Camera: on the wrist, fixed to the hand. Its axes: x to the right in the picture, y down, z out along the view.
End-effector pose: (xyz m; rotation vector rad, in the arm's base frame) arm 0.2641 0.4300 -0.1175 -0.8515 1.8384 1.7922
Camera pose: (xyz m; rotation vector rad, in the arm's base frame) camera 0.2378 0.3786 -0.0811 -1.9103 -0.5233 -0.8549
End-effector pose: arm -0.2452 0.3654 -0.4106 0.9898 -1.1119 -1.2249
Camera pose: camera -0.1866 0.3688 -0.3758 -1.5426 -1.3150 0.9927
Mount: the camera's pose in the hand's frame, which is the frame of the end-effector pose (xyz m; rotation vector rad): 0.0005 0.0458 -0.0506 -0.2153 -0.7800 2.9826
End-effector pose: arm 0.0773 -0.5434 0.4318 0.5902 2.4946 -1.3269
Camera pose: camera 0.0964 -0.4781 0.4261 1.5942 -0.3918 0.2691
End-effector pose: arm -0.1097 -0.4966 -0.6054 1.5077 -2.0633 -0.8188
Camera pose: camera -0.1075 -0.4967 -0.5372 -2.3069 -1.6847 0.0614
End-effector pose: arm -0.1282 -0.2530 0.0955 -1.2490 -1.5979 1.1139
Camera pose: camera -0.0681 -0.2388 0.0664 1.2460 -0.7587 -1.1085
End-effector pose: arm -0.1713 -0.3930 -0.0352 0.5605 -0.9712 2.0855
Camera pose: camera -0.2110 -0.3726 -0.0868 0.3809 0.7839 -0.6367
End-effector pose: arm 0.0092 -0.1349 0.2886 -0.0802 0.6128 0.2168
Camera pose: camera -0.0291 -0.0972 0.2466 -0.7836 0.6281 -2.9655
